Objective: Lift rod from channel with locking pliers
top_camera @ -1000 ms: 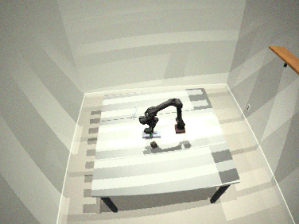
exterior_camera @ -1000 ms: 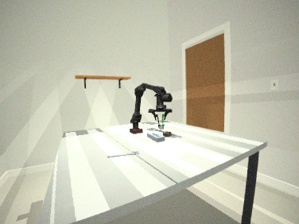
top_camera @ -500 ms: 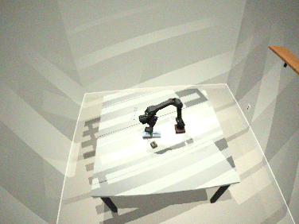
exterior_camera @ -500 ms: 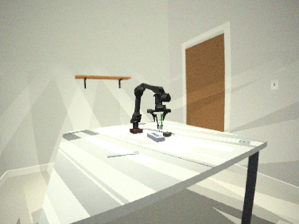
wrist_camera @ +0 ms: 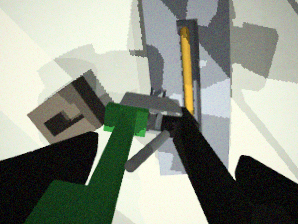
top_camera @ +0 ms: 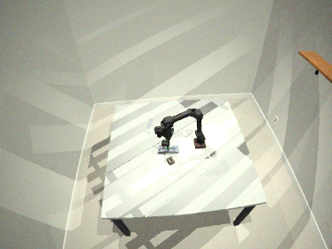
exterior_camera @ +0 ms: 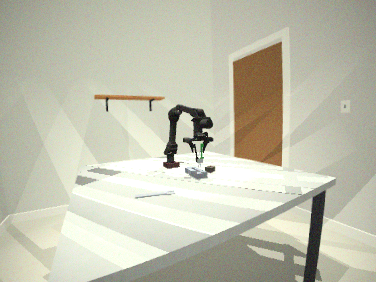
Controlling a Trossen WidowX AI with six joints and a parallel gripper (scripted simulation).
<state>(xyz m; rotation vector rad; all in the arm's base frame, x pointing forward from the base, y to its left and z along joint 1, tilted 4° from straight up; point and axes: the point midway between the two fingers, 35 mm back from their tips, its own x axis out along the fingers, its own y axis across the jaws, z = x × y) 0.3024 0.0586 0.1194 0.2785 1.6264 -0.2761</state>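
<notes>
Now: gripper tip 20 mm to the left of the grey channel block and 120 mm above it. Round my gripper tip: black handle: 10 mm behind, 20 mm to the right; then brown holster: 10 mm behind, 100 mm to the left, 130 mm below; then orange rod: 20 mm to the right, 130 mm below.
</notes>
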